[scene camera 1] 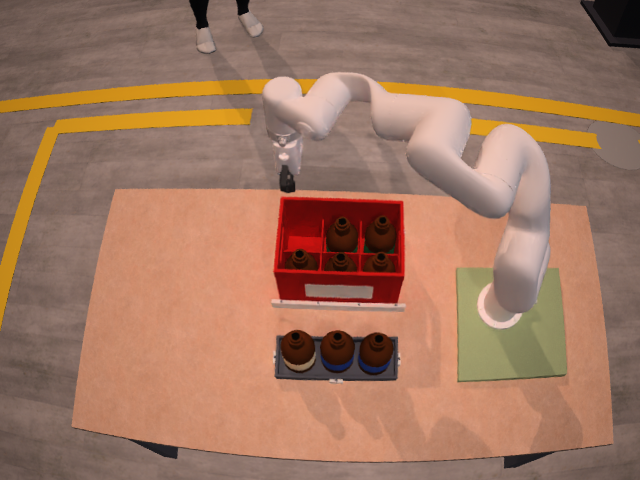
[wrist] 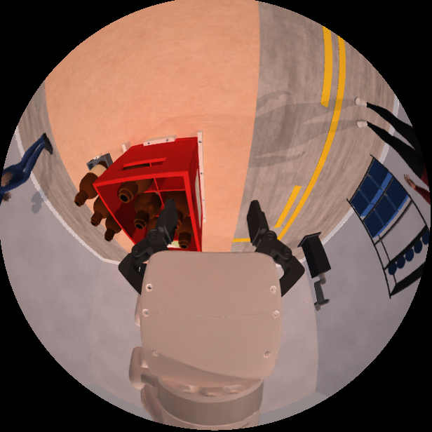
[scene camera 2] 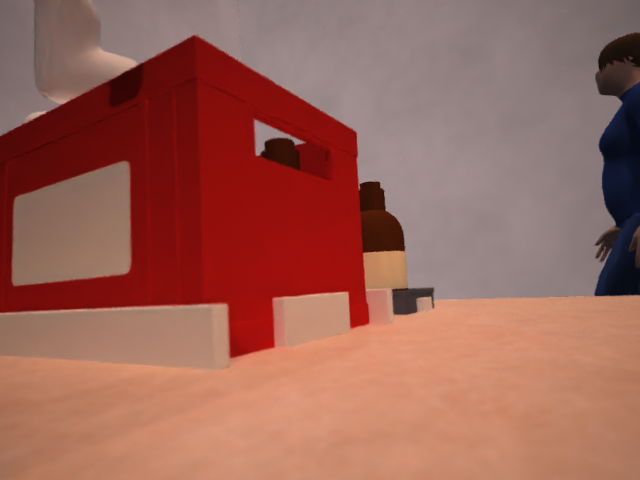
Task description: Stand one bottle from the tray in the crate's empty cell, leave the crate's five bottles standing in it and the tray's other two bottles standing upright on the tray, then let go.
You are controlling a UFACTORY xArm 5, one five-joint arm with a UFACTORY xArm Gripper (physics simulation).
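Places are measured from the arm's base along level axes (x ahead, y left, z up), in centimetres.
Pixels of known places: gripper, between the fingertips: (scene camera 1: 290, 173); arm's base, origin of its link: (scene camera 1: 500, 306).
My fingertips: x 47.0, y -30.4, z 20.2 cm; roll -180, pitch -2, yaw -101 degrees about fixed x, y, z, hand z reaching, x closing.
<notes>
Ahead of a thing's pixels: the offset from my fingertips to its top centre. "spot": to the spot under its first point.
The red crate @(dx -9.3, dy +14.2, dz -4.8 cm) (scene camera 1: 289, 285) (scene camera 2: 279, 232) (wrist: 175, 154) holds five upright brown bottles; its empty cell @(spot: dx -1.8, dy +4.2, dz -17.0 cm) (scene camera 1: 303, 227) is at the upper left in scene camera 1. Beyond a white strip, the dark tray @(dx -5.6, dy +36.9, dz -19.7 cm) (scene camera 1: 317, 370) (scene camera 2: 405, 302) (wrist: 106, 159) bears three upright bottles: one cream-banded @(dx +2.7, dy +35.4, dz -6.3 cm) (scene camera 1: 297, 351) (scene camera 2: 383, 232) (wrist: 89, 184), the middle one blue-banded @(dx -5.7, dy +36.6, dz -6.3 cm) (scene camera 1: 337, 348) (wrist: 100, 210), the right one blue-banded @(dx -14.0, dy +38.3, dz -6.3 cm) (scene camera 1: 375, 351) (wrist: 112, 230). My gripper (scene camera 1: 287, 187) (wrist: 212, 207) is open and empty, just past the crate's upper-left corner in scene camera 1. Its fingers are hidden in scene camera 2.
The white strip @(spot: dx -7.5, dy +24.3, dz -19.4 cm) (scene camera 1: 338, 305) lies along the crate's side facing the tray. Small white blocks @(spot: dx +5.0, dy +10.5, dz -20.8 cm) (scene camera 2: 311, 319) stand against the crate's end. The arm's base stands on a green mat (scene camera 1: 473, 356) at the right. People stand beyond the table (scene camera 1: 180, 361).
</notes>
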